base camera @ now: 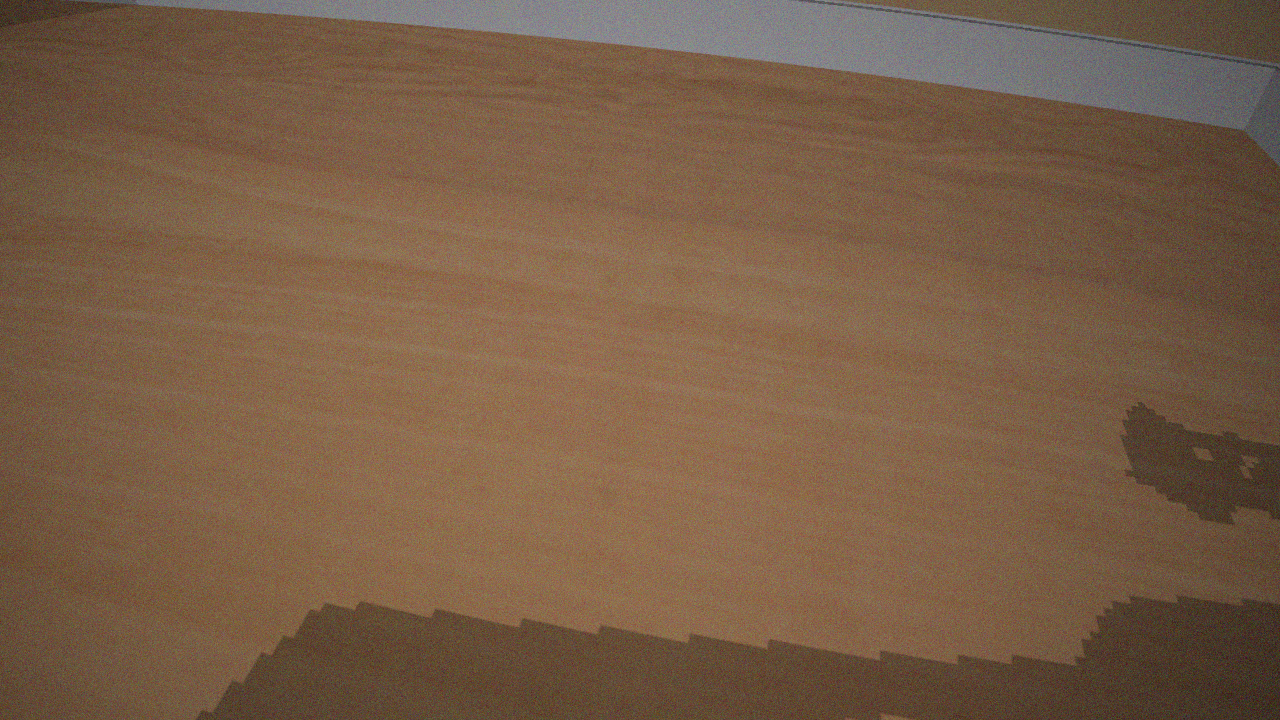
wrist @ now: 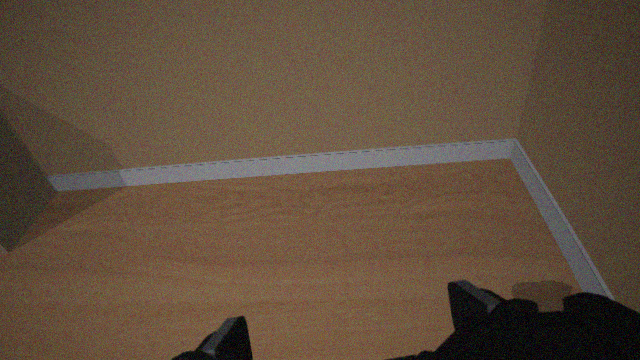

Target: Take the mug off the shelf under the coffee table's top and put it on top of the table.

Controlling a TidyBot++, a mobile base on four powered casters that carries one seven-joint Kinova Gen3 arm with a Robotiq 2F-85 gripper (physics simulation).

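Places are measured from the arm's base along level axes (x ahead, y left, z up), in millimetres.
Pixels of known places: gripper, between the fingertips: (wrist: 349, 323).
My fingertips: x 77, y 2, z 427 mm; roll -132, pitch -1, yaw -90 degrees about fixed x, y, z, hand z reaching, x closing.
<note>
Behind a point stands the place of what it marks.
My gripper (wrist: 349, 323) @[x 77, y 2, z 427 mm] shows at the bottom of the wrist view, its two dark fingers wide apart, open and with nothing between them. It hangs above the wooden floor. The mug, the coffee table and its shelf do not show in the base view or the wrist view.
The wooden floor (base camera: 608, 358) @[x 533, y 32, z -397 mm] (wrist: 320, 240) @[x 843, y 44, z -396 mm] stretches to a pale baseboard (base camera: 716, 53) @[x 1209, y -48, z -394 mm] (wrist: 320, 162) @[x 1216, y 2, z -347 mm] along a tan wall (wrist: 300, 75) @[x 1232, y 24, z 33 mm]. The baseboard turns a corner at the right in both views. Shadows lie on the floor at the bottom and right of the base view. A dark surface (wrist: 20, 185) @[x 1246, y 1294, z -234 mm] stands at the wrist view's left edge.
</note>
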